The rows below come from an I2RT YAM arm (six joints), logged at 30 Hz.
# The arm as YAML. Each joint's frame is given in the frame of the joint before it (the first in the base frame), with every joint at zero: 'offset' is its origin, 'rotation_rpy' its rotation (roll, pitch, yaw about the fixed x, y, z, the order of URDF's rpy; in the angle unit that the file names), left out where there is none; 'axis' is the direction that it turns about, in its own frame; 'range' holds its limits. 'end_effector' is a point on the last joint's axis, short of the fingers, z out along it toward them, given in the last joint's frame.
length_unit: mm
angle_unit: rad
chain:
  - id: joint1
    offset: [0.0, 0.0, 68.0]
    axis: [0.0, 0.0, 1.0]
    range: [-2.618, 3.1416]
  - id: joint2
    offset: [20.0, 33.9, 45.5]
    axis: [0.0, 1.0, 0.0]
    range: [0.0, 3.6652]
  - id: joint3
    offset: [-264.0, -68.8, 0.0]
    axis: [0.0, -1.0, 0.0]
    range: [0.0, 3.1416]
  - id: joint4
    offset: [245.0, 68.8, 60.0]
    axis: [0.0, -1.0, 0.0]
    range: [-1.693, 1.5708]
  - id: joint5
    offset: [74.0, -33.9, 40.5]
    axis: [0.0, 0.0, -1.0]
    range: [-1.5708, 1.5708]
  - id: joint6
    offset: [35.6, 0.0, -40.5]
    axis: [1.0, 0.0, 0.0]
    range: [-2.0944, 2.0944]
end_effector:
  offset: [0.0, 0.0, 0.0]
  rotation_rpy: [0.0, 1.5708, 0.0]
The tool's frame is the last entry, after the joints.
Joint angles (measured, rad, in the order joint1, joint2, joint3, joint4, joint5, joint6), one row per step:
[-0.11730, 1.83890, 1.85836, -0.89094, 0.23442, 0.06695]
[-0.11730, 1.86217, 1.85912, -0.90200, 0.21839, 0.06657]
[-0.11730, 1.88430, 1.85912, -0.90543, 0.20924, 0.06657]
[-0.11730, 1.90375, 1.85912, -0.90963, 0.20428, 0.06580]
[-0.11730, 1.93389, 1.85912, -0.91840, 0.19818, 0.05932]
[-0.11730, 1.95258, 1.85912, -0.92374, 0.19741, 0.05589]
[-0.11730, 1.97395, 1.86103, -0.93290, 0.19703, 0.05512]
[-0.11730, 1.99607, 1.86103, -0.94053, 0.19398, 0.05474]
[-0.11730, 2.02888, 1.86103, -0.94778, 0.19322, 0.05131]
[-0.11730, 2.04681, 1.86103, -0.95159, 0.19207, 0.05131]
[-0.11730, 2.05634, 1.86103, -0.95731, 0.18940, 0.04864]
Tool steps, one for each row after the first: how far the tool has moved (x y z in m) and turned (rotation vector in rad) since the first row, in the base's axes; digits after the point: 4 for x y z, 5 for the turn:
[0.0046, 0.0000, -0.0096, 0.01606, 0.03199, 0.01040]
[0.0093, -0.0002, -0.0185, 0.02631, 0.05652, 0.01592]
[0.0131, -0.0005, -0.0265, 0.03273, 0.07974, 0.01932]
[0.0184, -0.0009, -0.0391, 0.03894, 0.11958, 0.02760]
[0.0215, -0.0012, -0.0470, 0.04084, 0.14428, 0.03048]
[0.0247, -0.0016, -0.0556, 0.04452, 0.17283, 0.03098]
[0.0279, -0.0019, -0.0651, 0.05078, 0.20210, 0.03267]
[0.0325, -0.0024, -0.0790, 0.05503, 0.24266, 0.03538]
[0.0349, -0.0026, -0.0867, 0.05893, 0.26407, 0.03573]
[0.0357, -0.0026, -0.0910, 0.06193, 0.27961, 0.03918]

